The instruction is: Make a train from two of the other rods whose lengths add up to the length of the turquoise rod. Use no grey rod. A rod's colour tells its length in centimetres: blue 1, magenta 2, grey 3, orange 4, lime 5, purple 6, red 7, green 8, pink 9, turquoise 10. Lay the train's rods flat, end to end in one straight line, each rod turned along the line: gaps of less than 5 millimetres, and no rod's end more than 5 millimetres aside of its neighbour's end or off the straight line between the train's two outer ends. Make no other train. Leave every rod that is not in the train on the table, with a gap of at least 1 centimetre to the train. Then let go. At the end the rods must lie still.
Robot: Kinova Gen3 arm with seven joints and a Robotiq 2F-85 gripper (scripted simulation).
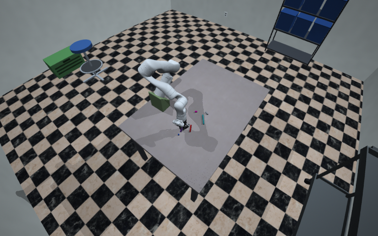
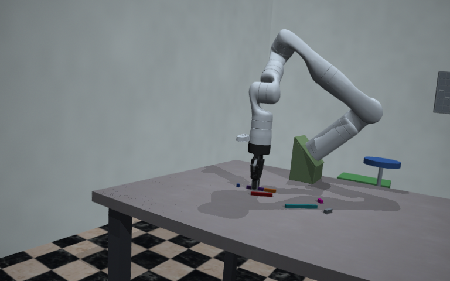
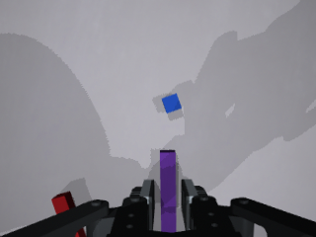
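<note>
Now: hand 1 cm above the purple rod. The rest, counted from my hand: small blue rod: 2 cm ahead, 6 cm to the right, 1 cm below; then red rod: 5 cm ahead, 6 cm to the left, 1 cm below; then orange rod: 2 cm behind, 5 cm to the left, 1 cm below.
</note>
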